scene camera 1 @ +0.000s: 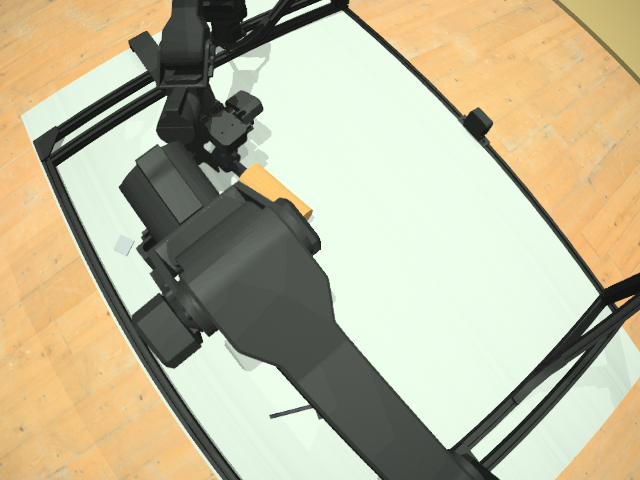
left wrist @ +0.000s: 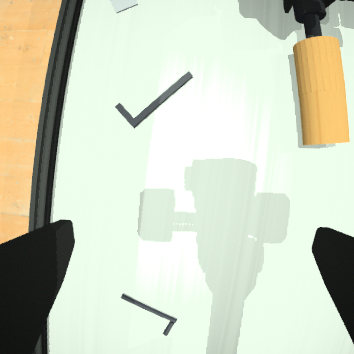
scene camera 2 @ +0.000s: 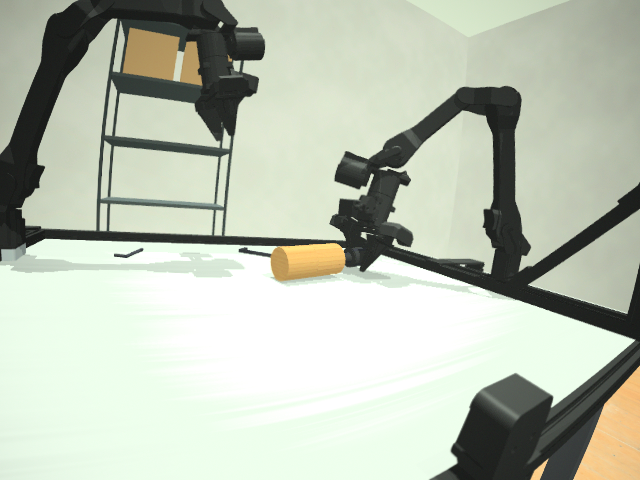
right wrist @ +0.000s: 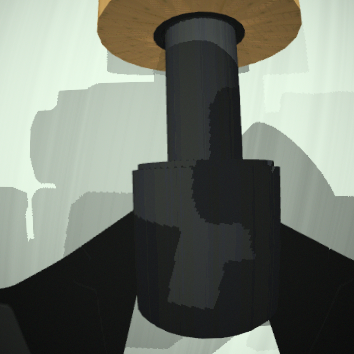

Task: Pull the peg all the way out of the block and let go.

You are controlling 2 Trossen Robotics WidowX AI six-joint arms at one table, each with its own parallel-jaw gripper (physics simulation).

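Where they show: left gripper, fingertip midpoint: (left wrist: pixel 197 237) (scene camera 2: pixel 225 138); right gripper, fingertip midpoint: (scene camera 1: pixel 226 164) (left wrist: pixel 299 12) (scene camera 2: pixel 354 269) (right wrist: pixel 196 222); left arm's base at its link origin: (scene camera 2: pixel 0 245); right arm's base at its link origin: (scene camera 1: pixel 226 35) (scene camera 2: pixel 503 279).
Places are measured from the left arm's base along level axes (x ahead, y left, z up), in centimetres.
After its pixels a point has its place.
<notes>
The orange wooden block (scene camera 1: pixel 273 188) @(x 51.1, y -17.2, z 3.9 cm) (scene camera 2: pixel 310 261) @(x 49.1, y -19.7, z 1.7 cm) (left wrist: pixel 322 92) @(x 49.9, y -15.5, z 3.5 cm) (right wrist: pixel 125 42) @(x 56.9, y -18.1, z 1.0 cm), a cylinder, lies on its side on the white table. The black peg (scene camera 1: pixel 239 167) @(x 58.5, y -15.8, z 2.3 cm) (scene camera 2: pixel 352 256) @(x 60.2, y -16.7, z 1.8 cm) (left wrist: pixel 313 26) @(x 58.5, y -15.4, z 2.3 cm) (right wrist: pixel 202 100) @(x 58.8, y -15.9, z 2.3 cm) has a thin shaft that enters the hole in the block's end face, and a thicker head. My right gripper (scene camera 2: pixel 356 258) @(x 62.3, y -15.3, z -1.1 cm) (right wrist: pixel 196 222) @(x 62.3, y -15.3, z -1.1 cm) is shut on the peg's head, one finger on each side. My left gripper (scene camera 2: pixel 225 137) @(x 38.7, y 0.0, z 22.0 cm) (left wrist: pixel 197 237) @(x 38.7, y 0.0, z 22.0 cm) is open and empty, high above the table and apart from the block. In scene camera 1 its fingers are hidden under its arm.
Two dark L-shaped pieces lie on the table; one (left wrist: pixel 157 101) @(x 48.6, y 2.6, z -1.1 cm) is nearer the block, the other (left wrist: pixel 150 308) @(x 23.0, y 2.7, z -1.4 cm) (scene camera 1: pixel 290 411) @(x 23.2, y 3.4, z -1.3 cm) farther off. A pale square (scene camera 1: pixel 124 245) @(x 62.2, y 7.8, z -1.6 cm) (left wrist: pixel 124 5) @(x 61.3, y 7.5, z -1.6 cm) lies near the table's edge rail (scene camera 1: pixel 87 245) @(x 66.1, y 13.4, z 0.1 cm). My left arm covers part of the block in scene camera 1.
</notes>
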